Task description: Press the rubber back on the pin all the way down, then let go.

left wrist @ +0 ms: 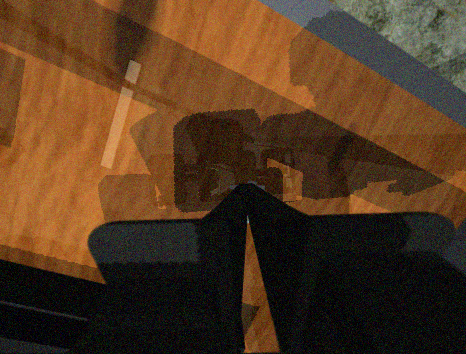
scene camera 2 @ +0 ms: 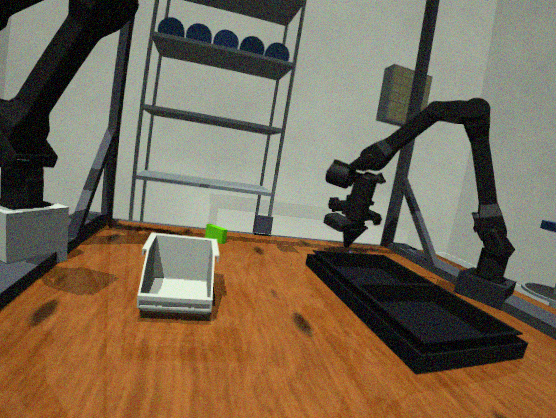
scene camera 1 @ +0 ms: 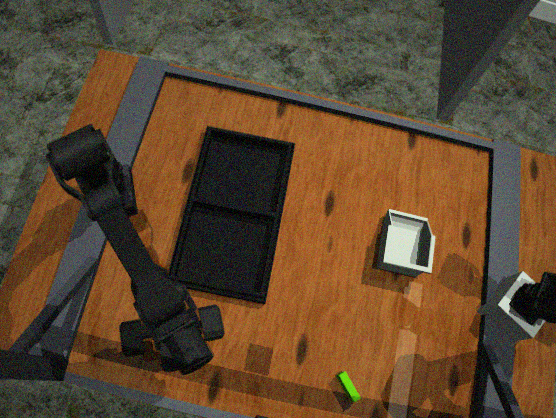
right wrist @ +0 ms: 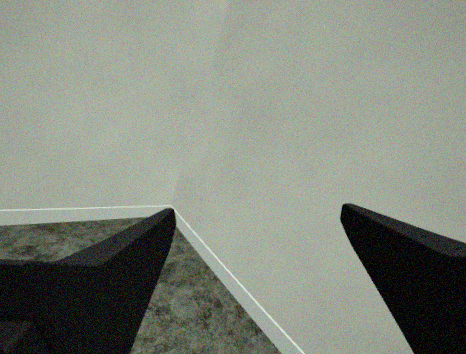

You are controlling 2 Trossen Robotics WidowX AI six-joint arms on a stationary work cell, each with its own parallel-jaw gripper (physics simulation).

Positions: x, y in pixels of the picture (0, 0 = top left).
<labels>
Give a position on a black two-compartment tray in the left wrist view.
48, 305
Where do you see a white bin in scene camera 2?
178, 272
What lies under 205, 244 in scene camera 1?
A black two-compartment tray.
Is my left gripper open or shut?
Shut.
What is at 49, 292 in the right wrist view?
My right gripper.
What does my right gripper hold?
Nothing.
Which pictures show my left gripper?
The left wrist view, scene camera 2 and scene camera 1 only.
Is my right gripper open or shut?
Open.
</labels>
